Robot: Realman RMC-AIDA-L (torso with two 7-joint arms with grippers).
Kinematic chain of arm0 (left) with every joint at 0, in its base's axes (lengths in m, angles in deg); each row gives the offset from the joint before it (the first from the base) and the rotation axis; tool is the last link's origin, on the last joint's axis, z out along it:
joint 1: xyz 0 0 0.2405 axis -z
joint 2: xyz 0 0 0 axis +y
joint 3: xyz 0 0 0.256 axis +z
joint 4: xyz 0 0 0 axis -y
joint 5: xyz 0 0 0.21 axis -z
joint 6: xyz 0 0 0 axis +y
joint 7: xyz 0 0 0.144 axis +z
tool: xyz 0 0 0
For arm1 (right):
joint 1: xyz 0 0 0.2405 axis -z
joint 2: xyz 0 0 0 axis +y
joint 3: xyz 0 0 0.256 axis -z
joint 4: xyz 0 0 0 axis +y
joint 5: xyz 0 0 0.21 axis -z
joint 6: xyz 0 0 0 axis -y
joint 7: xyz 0 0 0.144 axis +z
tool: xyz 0 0 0
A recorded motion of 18 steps. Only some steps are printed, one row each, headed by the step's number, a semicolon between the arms.
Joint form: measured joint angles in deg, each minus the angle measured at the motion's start. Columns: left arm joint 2, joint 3, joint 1, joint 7, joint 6, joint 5, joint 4; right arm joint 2, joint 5, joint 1, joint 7, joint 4, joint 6, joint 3.
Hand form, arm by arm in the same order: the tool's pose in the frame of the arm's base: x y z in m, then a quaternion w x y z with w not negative. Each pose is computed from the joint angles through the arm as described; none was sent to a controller.
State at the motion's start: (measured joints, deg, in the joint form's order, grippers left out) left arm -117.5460 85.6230 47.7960 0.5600 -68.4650 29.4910 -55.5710; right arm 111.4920 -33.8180 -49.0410 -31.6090 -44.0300 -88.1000 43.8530
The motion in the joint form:
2: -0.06 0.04 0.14 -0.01 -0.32 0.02 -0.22; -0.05 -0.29 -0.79 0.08 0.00 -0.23 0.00
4: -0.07 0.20 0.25 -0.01 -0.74 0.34 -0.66; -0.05 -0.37 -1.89 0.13 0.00 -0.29 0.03
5: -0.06 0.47 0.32 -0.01 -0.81 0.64 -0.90; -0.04 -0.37 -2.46 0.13 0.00 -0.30 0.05
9: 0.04 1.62 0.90 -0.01 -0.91 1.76 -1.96; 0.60 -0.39 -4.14 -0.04 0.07 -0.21 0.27
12: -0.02 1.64 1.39 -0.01 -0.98 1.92 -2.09; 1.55 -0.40 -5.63 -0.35 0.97 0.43 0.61
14: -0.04 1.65 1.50 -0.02 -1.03 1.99 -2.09; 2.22 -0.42 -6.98 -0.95 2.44 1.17 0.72
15: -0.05 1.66 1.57 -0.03 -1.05 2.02 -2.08; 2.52 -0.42 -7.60 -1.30 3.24 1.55 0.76
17: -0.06 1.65 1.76 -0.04 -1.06 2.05 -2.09; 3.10 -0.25 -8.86 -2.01 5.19 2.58 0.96
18: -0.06 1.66 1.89 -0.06 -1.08 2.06 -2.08; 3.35 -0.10 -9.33 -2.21 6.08 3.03 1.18
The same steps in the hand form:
2: -0.1644 0.4144 -0.0395 0.27609 -0.81012 -0.50441 0.11422; 0.2155 0.4134 0.0507 0.13159 -0.81295 0.56719 -0.00910
4: -0.1614 0.4138 -0.0398 0.27308 -0.81234 -0.50259 0.11373; 0.2073 0.4174 0.0506 0.13090 -0.81829 0.55965 -0.00759
5: -0.1593 0.4135 -0.0404 0.27133 -0.81430 -0.50056 0.11285; 0.2031 0.4193 0.0505 0.13076 -0.82113 0.55552 -0.00712
9: -0.1486 0.4135 -0.0425 0.26632 -0.82387 -0.48855 0.10782; 0.1895 0.4233 0.0449 0.12539 -0.83091 0.54206 -0.00640
12: -0.1440 0.4143 -0.0430 0.26519 -0.82662 -0.48497 0.10569; 0.1787 0.4251 0.0343 0.11634 -0.83865 0.53205 -0.00717
14: -0.1431 0.4143 -0.0432 0.26447 -0.82712 -0.48457 0.10547; 0.1707 0.4262 0.0246 0.10696 -0.84484 0.52415 -0.00814
15: -0.1426 0.4144 -0.0434 0.26415 -0.82739 -0.48429 0.10539; 0.1673 0.4264 0.0199 0.10229 -0.84765 0.52053 -0.00895
17: -0.1411 0.4148 -0.0435 0.26405 -0.82820 -0.48312 0.10472; 0.1618 0.4265 0.0094 0.09372 -0.85259 0.51394 -0.01304
18: -0.1402 0.4150 -0.0435 0.26400 -0.82864 -0.48241 0.10459; 0.1603 0.4260 0.0046 0.09007 -0.85404 0.51207 -0.01663

